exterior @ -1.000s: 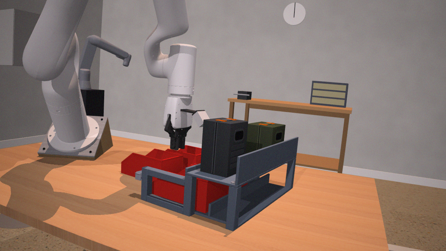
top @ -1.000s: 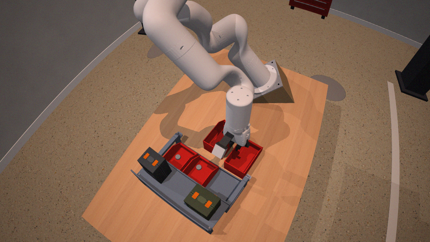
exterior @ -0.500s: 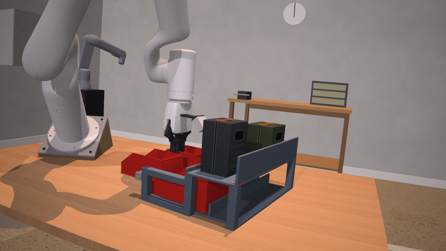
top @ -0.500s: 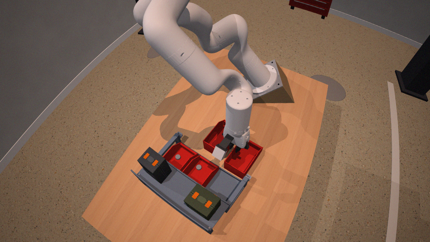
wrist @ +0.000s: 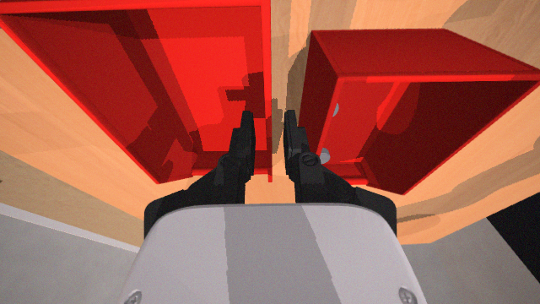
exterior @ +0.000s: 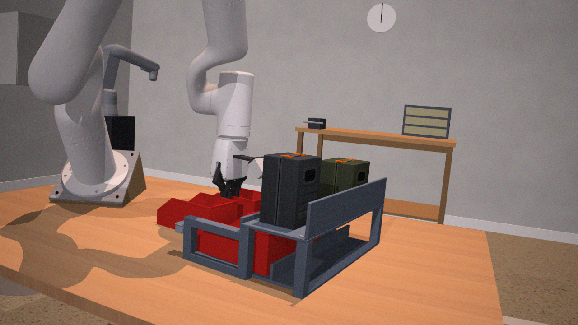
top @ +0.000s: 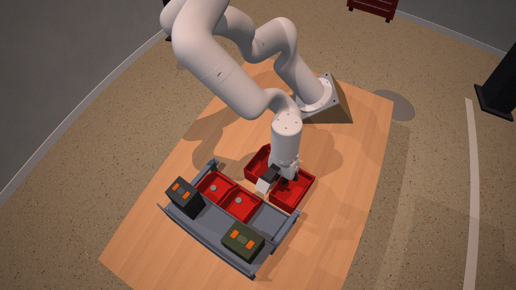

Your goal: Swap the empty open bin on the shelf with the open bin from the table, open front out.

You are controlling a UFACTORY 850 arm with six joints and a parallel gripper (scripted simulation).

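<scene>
Now: hand 9 cm to the left of the shelf front lip, 7 cm short of it and 6 cm above it. Also, from my hand: grey back panel: 33 cm ahead, 15 cm to the right, 6 cm above; then black case: 25 cm to the right, 23 cm ahead, 9 cm above; then green case: 29 cm ahead, 8 cm above, 2 cm to the right.
</scene>
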